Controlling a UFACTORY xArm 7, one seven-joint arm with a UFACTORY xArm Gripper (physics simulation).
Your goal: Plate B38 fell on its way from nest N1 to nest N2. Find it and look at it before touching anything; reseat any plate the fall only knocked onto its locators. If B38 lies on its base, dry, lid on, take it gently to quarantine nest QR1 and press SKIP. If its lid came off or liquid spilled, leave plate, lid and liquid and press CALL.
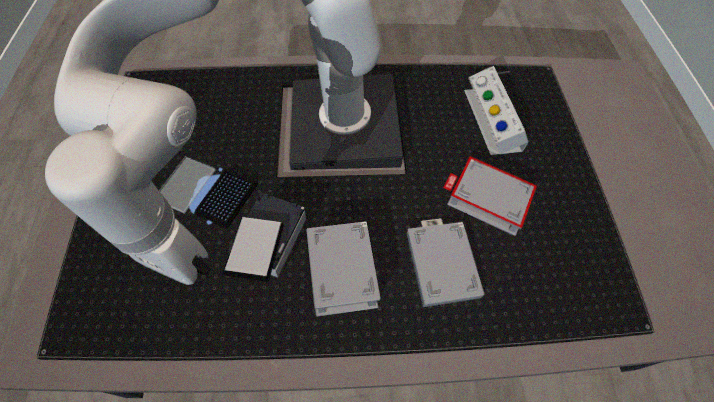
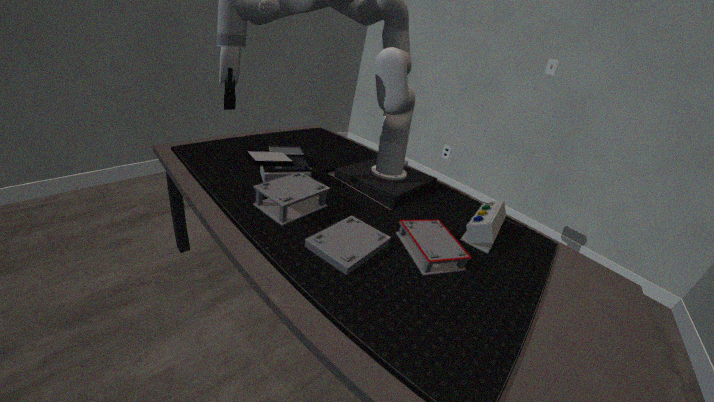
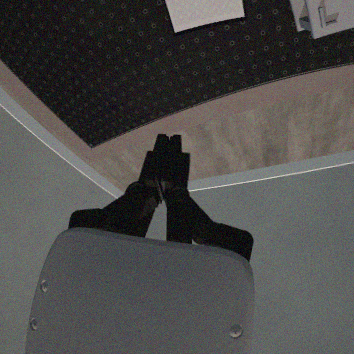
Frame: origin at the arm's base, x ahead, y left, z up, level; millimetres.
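Where they show: gripper, fingertip midpoint: [image 1: 191, 273] [image 2: 229, 108] [image 3: 171, 147]; arm's base, link origin: [image 1: 345, 114] [image 2: 388, 173].
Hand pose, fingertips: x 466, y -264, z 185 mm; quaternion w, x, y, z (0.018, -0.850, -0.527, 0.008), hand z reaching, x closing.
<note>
Things, the pixels of their top centre, and the offset from my fingertips. "*": a spot on its surface instead.
- black well plate, top centre: [image 1: 225, 195] 261 mm back, 15 mm right, 200 mm down
- Blue liquid, surface spot: [image 1: 204, 191] * 283 mm back, 67 mm right, 214 mm down
- clear lid, top centre: [image 1: 184, 183] [image 2: 285, 149] 304 mm back, 114 mm right, 206 mm down
- red-edged quarantine nest QR1, top centre: [image 1: 495, 189] [image 2: 435, 236] 219 mm back, 575 mm left, 168 mm down
- white-topped slab, top centre: [image 1: 253, 243] [image 2: 269, 154] 106 mm back, 65 mm left, 131 mm down
- dark box, surface spot: [image 1: 292, 232] * 141 mm back, 136 mm left, 161 mm down
- button box, top centre: [image 1: 502, 96] [image 2: 493, 208] 456 mm back, 644 mm left, 130 mm down
A black well plate [image 1: 227, 197] lies on the mat at the left, wells showing, with no lid on it. Blue liquid [image 1: 204, 191] spreads along its left side. A clear lid [image 1: 186, 182] [image 2: 286, 150] lies off the plate beside the liquid. The plate's label cannot be read. Two grey nests, a raised one [image 1: 342, 265] [image 2: 292, 190] [image 3: 336, 16] and a low one [image 1: 445, 262] [image 2: 347, 242], are bare. The red-edged quarantine nest QR1 [image 1: 495, 192] [image 2: 434, 240] is bare. My gripper [image 1: 202, 266] [image 2: 229, 106] [image 3: 171, 147] is shut and empty, high above the table's left side.
A white-topped slab [image 1: 254, 246] [image 2: 270, 157] [image 3: 207, 12] overlaps a dark box [image 1: 292, 232] right of the well plate. A button box [image 1: 515, 137] [image 2: 494, 224] with white, green, yellow and blue buttons stands at the back right. The arm's base [image 1: 345, 150] [image 2: 395, 192] is at the back middle.
</note>
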